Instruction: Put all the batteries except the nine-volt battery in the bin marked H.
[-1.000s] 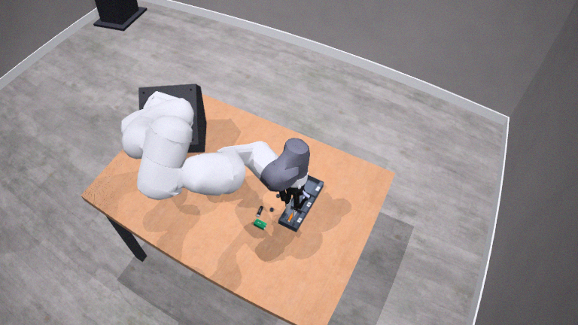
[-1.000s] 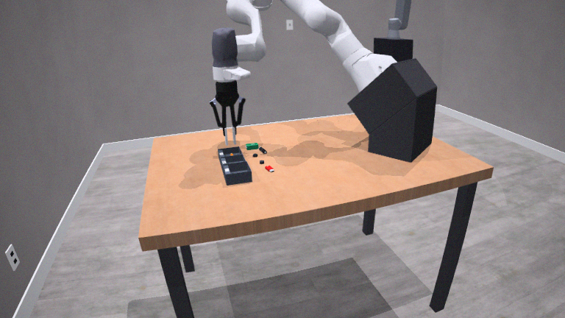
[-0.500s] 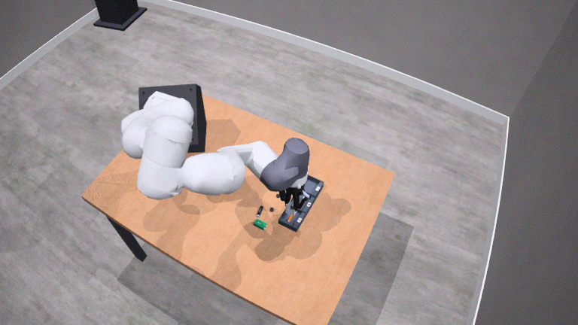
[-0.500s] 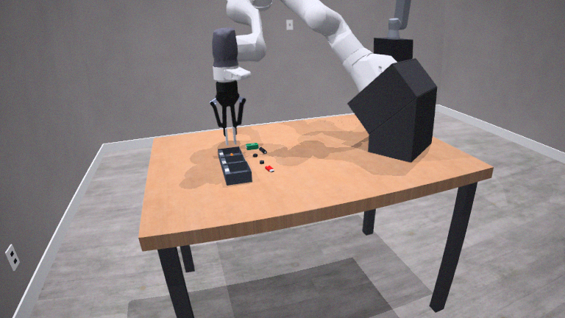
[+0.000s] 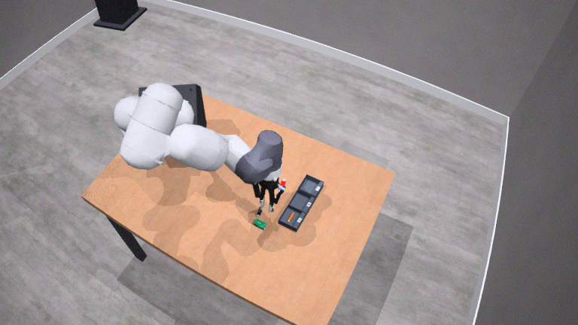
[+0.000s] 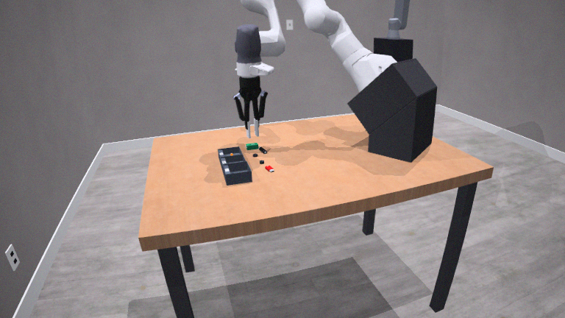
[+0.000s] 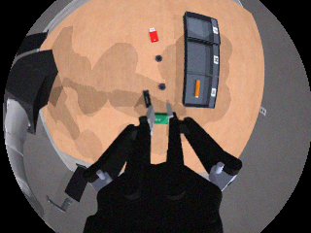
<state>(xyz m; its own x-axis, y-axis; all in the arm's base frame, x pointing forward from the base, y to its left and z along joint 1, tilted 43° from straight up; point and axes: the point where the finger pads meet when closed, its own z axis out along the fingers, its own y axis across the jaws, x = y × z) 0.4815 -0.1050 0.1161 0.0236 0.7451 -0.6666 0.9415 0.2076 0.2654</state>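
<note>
The black cylindrical battery lies 30 mm behind my hand, 10 mm to the left of it and 90 mm below it. Round my hand: orange battery: 90 mm ahead, 20 mm to the left, 90 mm below; green flat board: 50 mm to the right, 90 mm below.
</note>
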